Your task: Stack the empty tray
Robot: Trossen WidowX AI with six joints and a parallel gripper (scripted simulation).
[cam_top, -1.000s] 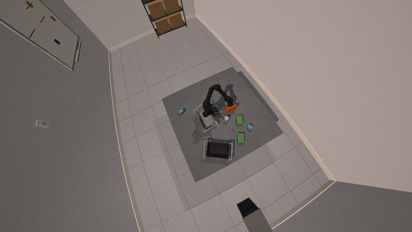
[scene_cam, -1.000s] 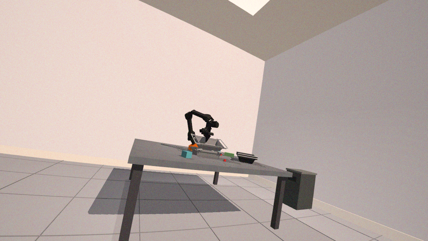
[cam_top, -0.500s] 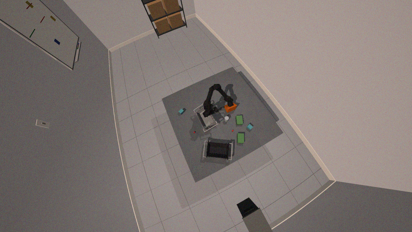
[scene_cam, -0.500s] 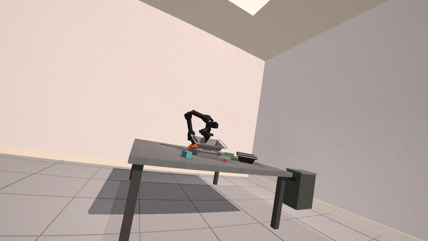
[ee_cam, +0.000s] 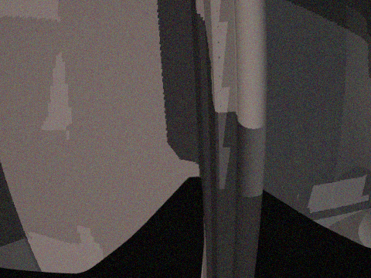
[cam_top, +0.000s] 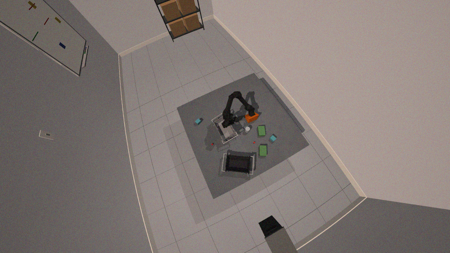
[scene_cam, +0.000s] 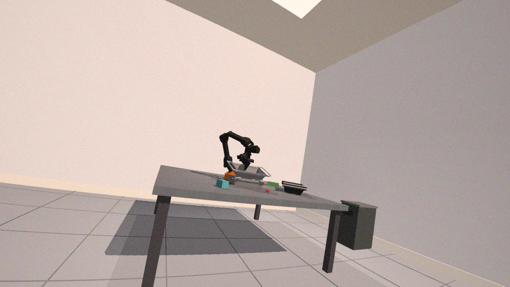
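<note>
The grey tray lies 7 cm ahead of my gripper tip and 1 cm above it.
</note>
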